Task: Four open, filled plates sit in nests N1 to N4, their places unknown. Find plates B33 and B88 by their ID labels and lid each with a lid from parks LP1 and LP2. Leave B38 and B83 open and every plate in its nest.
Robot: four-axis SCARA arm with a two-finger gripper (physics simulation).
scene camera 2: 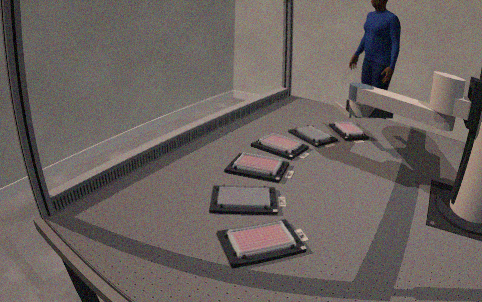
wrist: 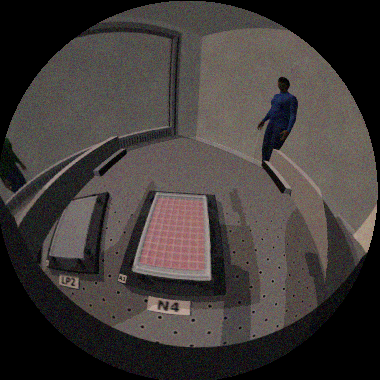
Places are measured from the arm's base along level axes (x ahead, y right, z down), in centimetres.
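Where they show: gripper, fingertip midpoint: (wrist: pixel 193 144); arm's base, link origin: (scene camera 2: pixel 467 214).
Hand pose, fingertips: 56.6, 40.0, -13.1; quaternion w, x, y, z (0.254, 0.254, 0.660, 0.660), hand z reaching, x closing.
Observation:
Each offset is from my fingertips to the centre of the thing, as dx, dy, dz. "spot": to the spot under its first point.
My gripper (scene camera 2: pixel 370 114) (wrist: pixel 193 144) is open and empty, its fingers spread wide above the table near nest N4. An open plate {-0.5, -2.7, +9.9} (scene camera 2: pixel 348 129) (wrist: pixel 176 234) with pink filled wells sits in the dark nest N4 {-0.5, -2.7, +10.8} (wrist: pixel 218 255). A grey lid {+10.5, -17.3, +10.5} (scene camera 2: pixel 314 133) (wrist: pixel 75 227) lies on park LP2 {+10.5, -17.3, +10.9} (wrist: pixel 99 235), left of N4 in the wrist view. Three more pink filled plates {-5.0, -82.2, +9.9} (scene camera 2: pixel 261 238) {+14.1, -52.1, +9.9} (scene camera 2: pixel 257 164) {+16.0, -34.2, +9.9} (scene camera 2: pixel 281 142) sit open in their nests in the scene view. Another grey lid {+7.8, -69.4, +10.5} (scene camera 2: pixel 243 196) lies on the other park. No plate ID label can be read in these views.
The nests and parks form an arc around the robot's base column (scene camera 2: pixel 467 200). A low ribbed ledge {spot: +43.8, -60.9, +7.8} (scene camera 2: pixel 165 142) and a window frame post {+45.8, +30.5, -15.9} (scene camera 2: pixel 287 50) edge the table's far side. A person in blue (scene camera 2: pixel 381 42) (wrist: pixel 282 117) stands beyond the table.

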